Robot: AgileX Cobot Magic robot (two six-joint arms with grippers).
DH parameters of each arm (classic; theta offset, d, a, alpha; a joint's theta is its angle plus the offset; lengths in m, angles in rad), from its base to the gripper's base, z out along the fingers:
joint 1: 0 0.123 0 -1.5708
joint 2: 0.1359 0 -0.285 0
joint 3: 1.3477 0 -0.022 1.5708
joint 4: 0 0.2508 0 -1.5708
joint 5: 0 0 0.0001 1.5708
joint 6: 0 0.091 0 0
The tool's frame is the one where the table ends.
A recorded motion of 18 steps. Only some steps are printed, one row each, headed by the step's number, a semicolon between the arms.
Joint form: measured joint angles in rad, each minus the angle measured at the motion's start. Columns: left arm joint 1, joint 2, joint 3, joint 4, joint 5, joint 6; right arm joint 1, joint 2, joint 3, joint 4, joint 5, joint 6.
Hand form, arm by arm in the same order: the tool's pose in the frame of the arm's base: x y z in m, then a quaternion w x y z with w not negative. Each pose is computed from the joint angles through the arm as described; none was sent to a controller.
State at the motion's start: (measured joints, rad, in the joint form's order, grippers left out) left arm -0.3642 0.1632 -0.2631 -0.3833 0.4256 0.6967; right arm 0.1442 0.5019 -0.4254 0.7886 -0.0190 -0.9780
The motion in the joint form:
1: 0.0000 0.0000 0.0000 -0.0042 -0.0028 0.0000; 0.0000 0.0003 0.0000 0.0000 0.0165 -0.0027
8: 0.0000 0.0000 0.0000 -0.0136 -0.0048 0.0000; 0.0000 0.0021 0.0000 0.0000 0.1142 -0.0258
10: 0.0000 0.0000 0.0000 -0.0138 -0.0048 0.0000; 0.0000 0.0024 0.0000 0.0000 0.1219 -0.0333
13: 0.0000 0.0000 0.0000 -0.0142 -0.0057 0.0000; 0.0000 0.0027 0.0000 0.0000 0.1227 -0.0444
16: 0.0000 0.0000 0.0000 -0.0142 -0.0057 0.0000; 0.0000 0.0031 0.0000 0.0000 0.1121 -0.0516
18: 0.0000 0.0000 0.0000 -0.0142 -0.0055 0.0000; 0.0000 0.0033 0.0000 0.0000 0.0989 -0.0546
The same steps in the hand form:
1: 0.0491 -0.0339 0.2566 0.62736 0.31313 0.70977 -0.06786; 0.1115 0.0161 0.3184 0.71117 -0.11700 0.69299 -0.01766
8: 0.0490 -0.0341 0.2569 0.62822 0.31047 0.70979 -0.07177; 0.1106 0.0223 0.3119 0.68613 -0.15354 0.71109 -0.00059
10: 0.0490 -0.0341 0.2569 0.62822 0.31042 0.70980 -0.07186; 0.1105 0.0228 0.3114 0.68405 -0.15845 0.71202 -0.00116
13: 0.0490 -0.0341 0.2570 0.62856 0.31012 0.70962 -0.07194; 0.1105 0.0229 0.3113 0.68372 -0.16265 0.71137 -0.00474
16: 0.0490 -0.0341 0.2570 0.62856 0.31012 0.70962 -0.07194; 0.1108 0.0222 0.3120 0.68624 -0.16214 0.70901 -0.00996
18: 0.0490 -0.0341 0.2570 0.62849 0.31017 0.70966 -0.07196; 0.1110 0.0214 0.3128 0.68946 -0.15936 0.70643 -0.01445

